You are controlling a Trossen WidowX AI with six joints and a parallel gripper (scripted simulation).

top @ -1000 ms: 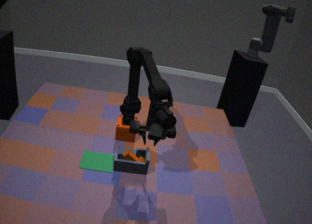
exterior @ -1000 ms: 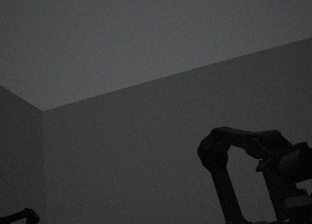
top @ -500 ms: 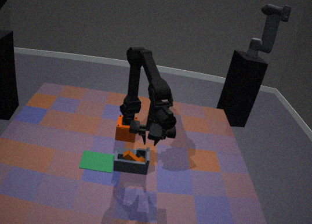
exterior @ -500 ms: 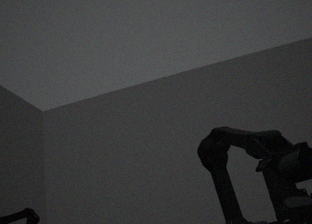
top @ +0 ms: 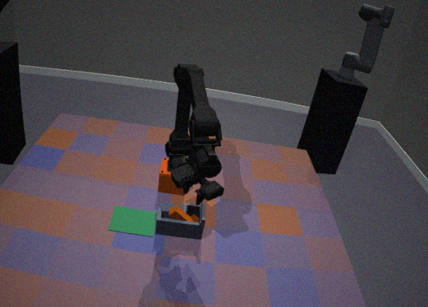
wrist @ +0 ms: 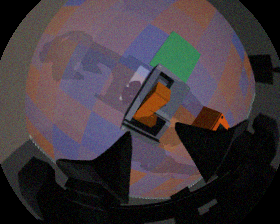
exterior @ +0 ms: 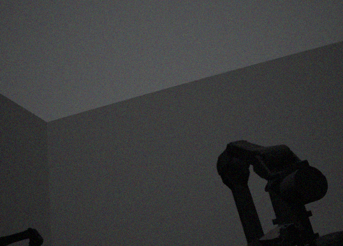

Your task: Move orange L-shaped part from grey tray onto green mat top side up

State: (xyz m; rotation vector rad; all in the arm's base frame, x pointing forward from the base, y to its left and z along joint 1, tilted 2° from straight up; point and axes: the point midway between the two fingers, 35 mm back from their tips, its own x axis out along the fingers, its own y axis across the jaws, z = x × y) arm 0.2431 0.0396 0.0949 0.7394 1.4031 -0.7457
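My gripper tip is now 100 mm above the orange L-shaped part and 20 mm past it. The rest, counted from my gripper tip: green mat: 180 mm to the right, 160 mm below, 30 mm behind.
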